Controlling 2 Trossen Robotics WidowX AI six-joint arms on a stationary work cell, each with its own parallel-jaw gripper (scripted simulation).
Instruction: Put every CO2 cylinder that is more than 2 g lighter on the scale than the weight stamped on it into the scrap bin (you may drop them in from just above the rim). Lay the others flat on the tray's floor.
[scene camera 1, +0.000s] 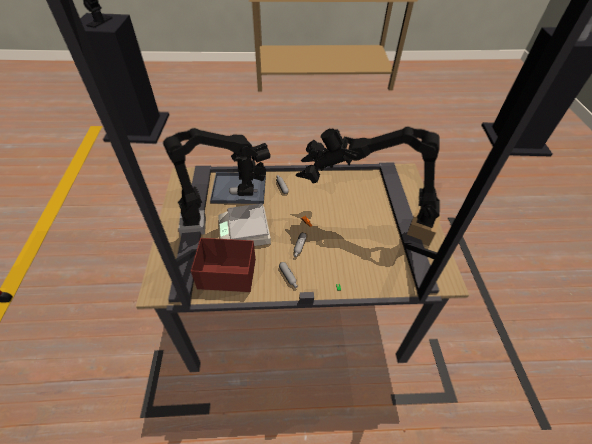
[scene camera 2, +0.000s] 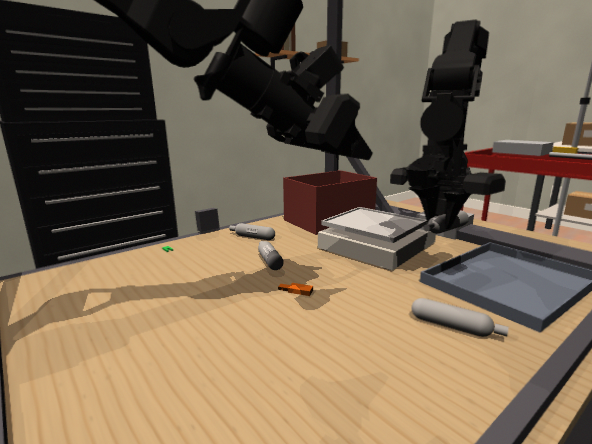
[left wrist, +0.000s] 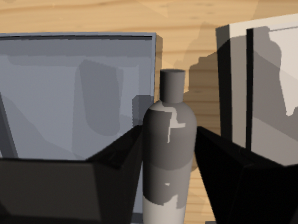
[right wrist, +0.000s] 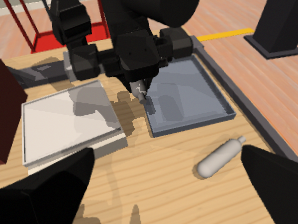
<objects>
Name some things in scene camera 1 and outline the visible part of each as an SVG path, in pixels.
My right gripper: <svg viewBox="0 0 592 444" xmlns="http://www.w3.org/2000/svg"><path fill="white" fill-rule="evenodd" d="M312 140L307 144L306 151L308 155L301 159L301 162L314 161L315 163L314 165L306 166L305 170L295 175L296 177L308 179L314 184L318 182L320 177L318 169L320 168L323 171L325 167L330 166L332 168L334 164L330 158L330 151L322 143Z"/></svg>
A grey tray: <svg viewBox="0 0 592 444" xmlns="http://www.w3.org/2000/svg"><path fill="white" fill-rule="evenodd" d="M216 172L210 198L211 203L264 204L266 176L264 181L251 180L252 184L254 184L253 189L257 189L258 192L253 192L252 196L239 196L229 193L231 187L238 187L239 184L242 184L242 180L239 180L239 173Z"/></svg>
A red scrap bin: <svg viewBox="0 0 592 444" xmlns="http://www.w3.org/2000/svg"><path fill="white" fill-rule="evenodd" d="M200 238L191 268L191 274L197 289L250 292L256 260L254 241Z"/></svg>
</objects>
